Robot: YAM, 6 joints.
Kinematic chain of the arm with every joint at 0, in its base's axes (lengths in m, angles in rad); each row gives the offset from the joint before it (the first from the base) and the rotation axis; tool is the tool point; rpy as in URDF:
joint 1: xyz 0 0 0.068 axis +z
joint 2: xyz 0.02 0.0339 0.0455 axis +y
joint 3: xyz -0.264 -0.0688 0 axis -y
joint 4: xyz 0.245 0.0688 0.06 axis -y
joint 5: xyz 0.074 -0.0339 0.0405 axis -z
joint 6: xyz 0.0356 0 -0.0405 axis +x
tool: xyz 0 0 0 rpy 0 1.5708 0
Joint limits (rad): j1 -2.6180..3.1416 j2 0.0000..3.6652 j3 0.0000..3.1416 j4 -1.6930..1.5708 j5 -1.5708..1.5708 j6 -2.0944..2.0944
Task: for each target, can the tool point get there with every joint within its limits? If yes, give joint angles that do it. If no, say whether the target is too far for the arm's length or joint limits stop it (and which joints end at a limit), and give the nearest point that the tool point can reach.
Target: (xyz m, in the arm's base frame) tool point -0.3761 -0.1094 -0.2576
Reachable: no: joint limits stop it (at a limit: joint 1) | nearest point -0.3472 -0.1594 -0.2576 | short by 0.058 m
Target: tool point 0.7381 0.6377 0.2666
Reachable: no: too far | nearest point 0.4827 0.4171 0.2125 | short by 0.342 m
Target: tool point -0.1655 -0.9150 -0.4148
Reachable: no: too far | nearest point -0.0999 -0.5524 -0.2005 | short by 0.426 m
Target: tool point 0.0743 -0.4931 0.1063
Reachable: yes | joints -1.4813 2.3878 1.4736 0.5814 -0.9966 1.4636
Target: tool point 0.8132 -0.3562 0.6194
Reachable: no: too far | nearest point 0.5136 -0.2250 0.4287 | short by 0.379 m
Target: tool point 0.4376 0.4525 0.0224
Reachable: yes | joints 0.8281 3.2066 2.8539 -0.0944 0.4775 1.5874
